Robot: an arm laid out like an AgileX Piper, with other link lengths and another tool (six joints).
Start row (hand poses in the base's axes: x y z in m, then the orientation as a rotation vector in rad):
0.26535, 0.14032, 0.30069, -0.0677, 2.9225, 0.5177
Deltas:
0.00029, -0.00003, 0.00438, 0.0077, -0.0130, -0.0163
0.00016, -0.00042, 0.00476, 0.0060, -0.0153, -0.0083
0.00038, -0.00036, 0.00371, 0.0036, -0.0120, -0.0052
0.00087, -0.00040, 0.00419, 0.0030, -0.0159, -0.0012
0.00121, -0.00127, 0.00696, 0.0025, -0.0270, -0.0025
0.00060, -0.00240, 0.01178, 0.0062, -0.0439, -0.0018
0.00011, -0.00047, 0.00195, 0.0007, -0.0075, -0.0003
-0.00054, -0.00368, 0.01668, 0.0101, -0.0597, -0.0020
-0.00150, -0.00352, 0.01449, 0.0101, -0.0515, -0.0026
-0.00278, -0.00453, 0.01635, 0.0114, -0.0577, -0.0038
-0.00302, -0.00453, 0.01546, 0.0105, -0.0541, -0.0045
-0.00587, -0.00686, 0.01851, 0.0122, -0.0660, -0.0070
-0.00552, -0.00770, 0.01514, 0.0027, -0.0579, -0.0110
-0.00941, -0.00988, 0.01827, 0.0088, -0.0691, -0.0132
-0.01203, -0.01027, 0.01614, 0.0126, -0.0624, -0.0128
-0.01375, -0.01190, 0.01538, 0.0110, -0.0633, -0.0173
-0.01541, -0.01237, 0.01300, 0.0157, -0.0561, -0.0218
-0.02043, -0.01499, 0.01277, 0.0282, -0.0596, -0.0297
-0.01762, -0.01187, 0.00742, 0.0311, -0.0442, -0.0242
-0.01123, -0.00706, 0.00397, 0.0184, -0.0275, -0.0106
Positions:
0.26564, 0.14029, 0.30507, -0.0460, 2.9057, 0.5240
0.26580, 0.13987, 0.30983, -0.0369, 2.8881, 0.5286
0.26618, 0.13951, 0.31354, -0.0319, 2.8748, 0.5308
0.26705, 0.13911, 0.31773, -0.0338, 2.8584, 0.5322
0.26826, 0.13784, 0.32469, -0.0367, 2.8311, 0.5308
0.26886, 0.13544, 0.33647, -0.0441, 2.7865, 0.5318
0.26897, 0.13497, 0.33842, -0.0454, 2.7790, 0.5315
0.26843, 0.13129, 0.35510, -0.0553, 2.7179, 0.5348
0.26693, 0.12777, 0.36959, -0.0620, 2.6647, 0.5389
0.26415, 0.12324, 0.38594, -0.0681, 2.6050, 0.5429
0.26113, 0.11871, 0.40140, -0.0725, 2.5490, 0.5456
0.25526, 0.11185, 0.41991, -0.0760, 2.4807, 0.5471
0.24974, 0.10415, 0.43505, -0.0760, 2.4227, 0.5362
0.24033, 0.09427, 0.45332, -0.0736, 2.3519, 0.5297
0.22830, 0.08400, 0.46946, -0.0683, 2.2866, 0.5285
0.21455, 0.07210, 0.48484, -0.0590, 2.2206, 0.5227
0.19914, 0.05973, 0.49784, -0.0407, 2.1599, 0.5204
0.17871, 0.04474, 0.51061, -0.0085, 2.0916, 0.5261
0.16109, 0.03287, 0.51803, 0.0230, 2.0378, 0.5391
0.14986, 0.02581, 0.52200, 0.0372, 2.0049, 0.5487

